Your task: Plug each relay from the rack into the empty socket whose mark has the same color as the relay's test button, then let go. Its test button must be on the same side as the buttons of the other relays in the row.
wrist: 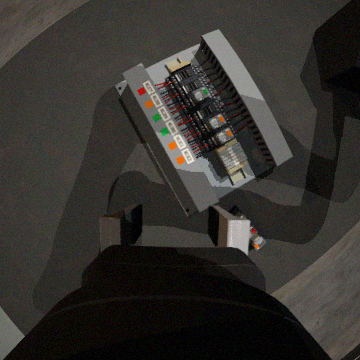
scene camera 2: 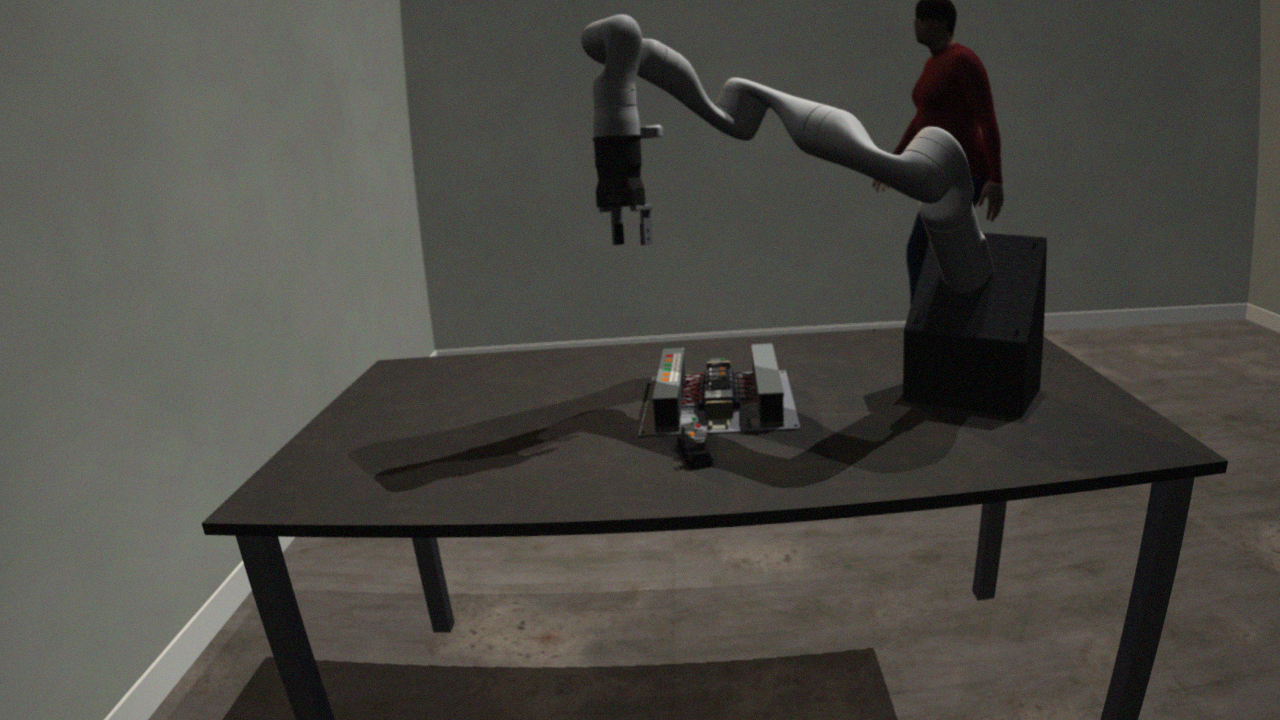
my gripper: wrist; scene camera 2
same spot on my gripper: (wrist: 123, 227) = (scene camera 2: 619, 209)
